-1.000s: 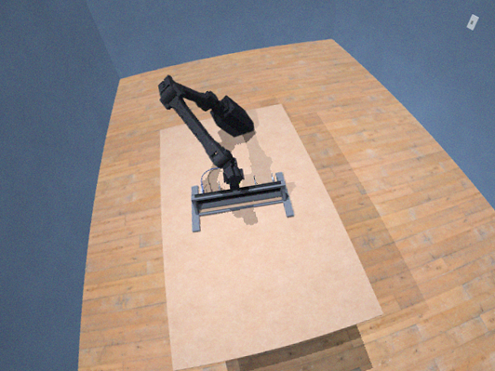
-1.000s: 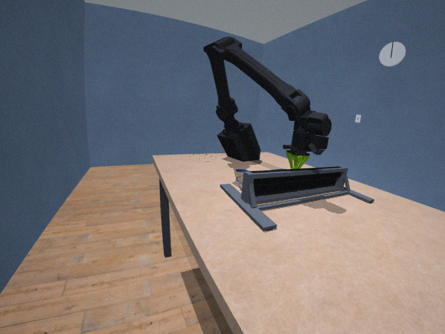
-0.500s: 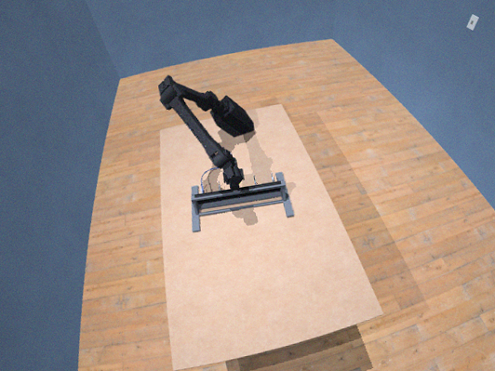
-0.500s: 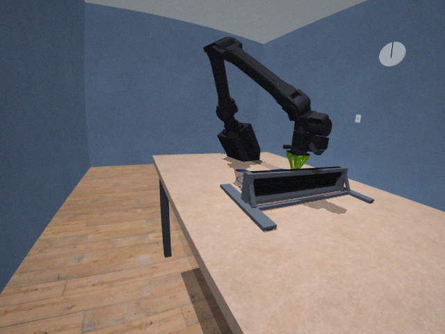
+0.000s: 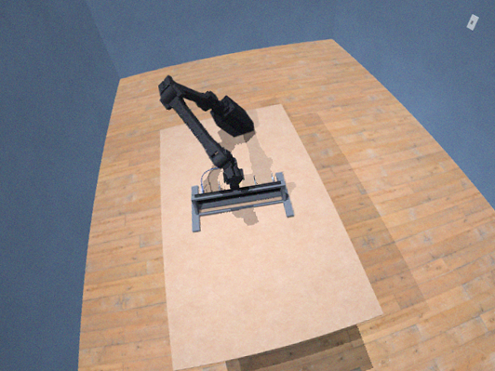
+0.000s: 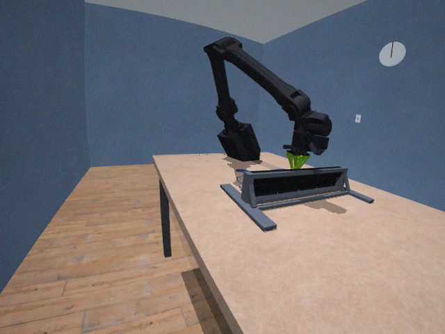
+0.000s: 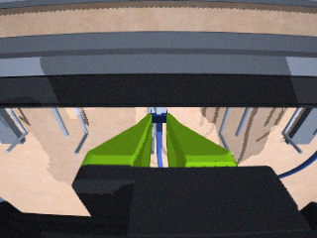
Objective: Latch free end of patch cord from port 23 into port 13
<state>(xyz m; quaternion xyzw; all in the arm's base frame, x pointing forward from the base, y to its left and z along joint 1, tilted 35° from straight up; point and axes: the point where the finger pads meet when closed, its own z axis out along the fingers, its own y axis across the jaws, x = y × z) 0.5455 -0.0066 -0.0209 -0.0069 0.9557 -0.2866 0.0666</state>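
The plug is 2 cm ahead of my hand.
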